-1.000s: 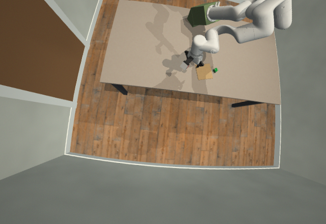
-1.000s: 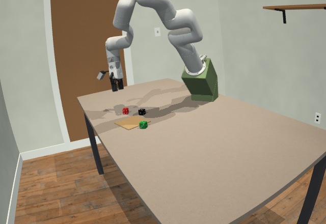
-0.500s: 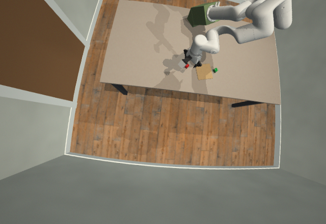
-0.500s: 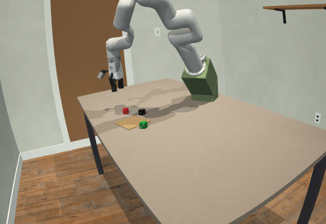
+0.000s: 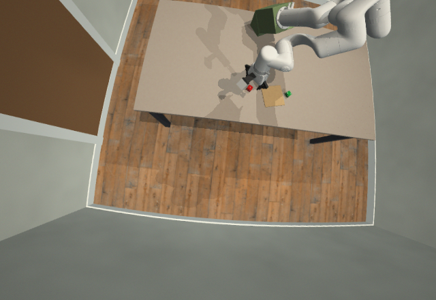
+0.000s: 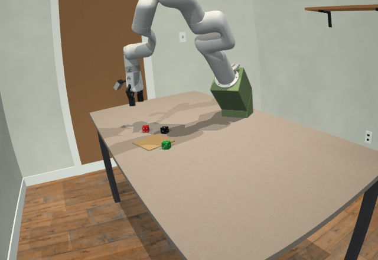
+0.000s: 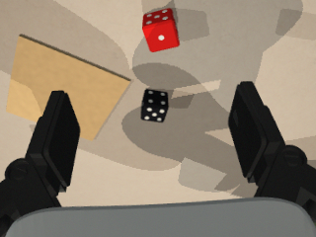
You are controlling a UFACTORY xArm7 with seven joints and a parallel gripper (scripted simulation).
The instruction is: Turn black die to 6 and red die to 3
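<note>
Right now the red die is 30 mm behind my hand, 10 mm to the left of it and 140 mm below it. From my hand the other things lie so: tan mat 20 mm behind, 180 mm to the left, 160 mm below; black die 100 mm behind, 80 mm to the left, 140 mm below; green die 50 mm behind, 280 mm to the left, 140 mm below.
</note>
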